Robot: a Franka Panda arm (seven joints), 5 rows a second.
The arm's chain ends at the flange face. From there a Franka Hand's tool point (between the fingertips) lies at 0.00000 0.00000 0.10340 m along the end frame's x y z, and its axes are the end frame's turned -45 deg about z.
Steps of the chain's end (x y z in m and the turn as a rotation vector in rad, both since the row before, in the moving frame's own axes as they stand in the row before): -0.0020 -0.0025 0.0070 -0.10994 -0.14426 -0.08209; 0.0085 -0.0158 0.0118 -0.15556 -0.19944 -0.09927; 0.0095 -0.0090 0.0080 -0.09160 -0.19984 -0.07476
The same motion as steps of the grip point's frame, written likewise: -0.0182 -0.0049 0.0053 0.02427 -0.17975 -0.08209; -0.0086 -0.0071 0.0085 0.03103 -0.25102 -0.09927; -0.0083 -0.0067 0.0055 0.07654 -0.20608 -0.07476
